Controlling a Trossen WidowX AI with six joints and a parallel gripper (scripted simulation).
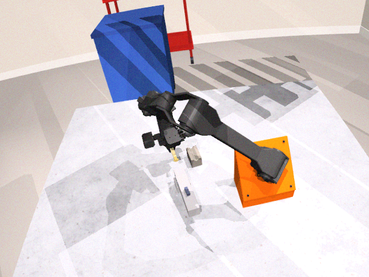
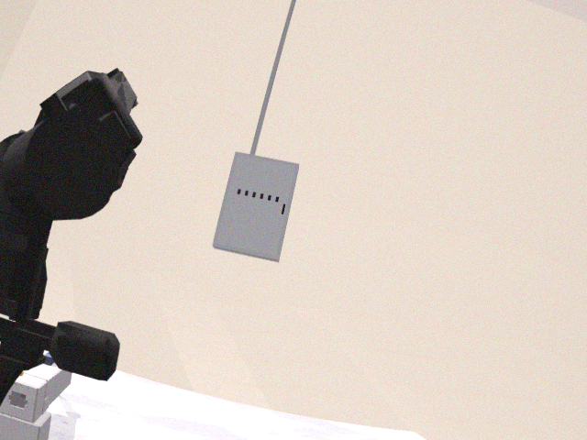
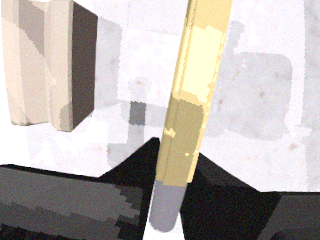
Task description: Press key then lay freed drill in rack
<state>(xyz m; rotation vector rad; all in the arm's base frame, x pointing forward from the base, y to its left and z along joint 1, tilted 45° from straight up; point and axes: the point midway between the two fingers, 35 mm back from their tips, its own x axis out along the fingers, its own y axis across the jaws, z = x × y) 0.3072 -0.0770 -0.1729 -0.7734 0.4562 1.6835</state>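
Right now the yellow drill is 1 cm behind my gripper tip, 4 cm to the left of it and 4 cm above it. The rest, counted from my gripper tip: small blue key: 6 cm behind, 22 cm to the left, 1 cm above; housing block: 5 cm behind, 19 cm to the left.
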